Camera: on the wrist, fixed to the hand. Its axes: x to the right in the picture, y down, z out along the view.
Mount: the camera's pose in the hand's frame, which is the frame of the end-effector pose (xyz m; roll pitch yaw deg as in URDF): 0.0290 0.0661 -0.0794 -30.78 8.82 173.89
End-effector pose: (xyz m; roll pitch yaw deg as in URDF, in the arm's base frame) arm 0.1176 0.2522 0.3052 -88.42 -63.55 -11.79
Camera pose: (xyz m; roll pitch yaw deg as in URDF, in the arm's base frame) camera 0.1742 0.1612 0.3008 79.97 68.19 -167.91
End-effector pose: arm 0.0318 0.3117 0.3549 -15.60 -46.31 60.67
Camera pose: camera 0.0381 0.4093 0.3108 -19.58 56.31 -125.55
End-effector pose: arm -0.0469 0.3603 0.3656 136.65 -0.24 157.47
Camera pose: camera -0.0758 0.3653 0.4688 -166.81 -10.35 -24.21
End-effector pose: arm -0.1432 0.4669 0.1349 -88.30 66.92 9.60
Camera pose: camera -0.1812 0.3820 0.0814 42.62 -59.42 -153.23
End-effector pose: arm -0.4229 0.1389 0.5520 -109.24 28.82 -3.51
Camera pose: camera -0.4209 0.0418 0.5063 73.68 -25.53 -172.04
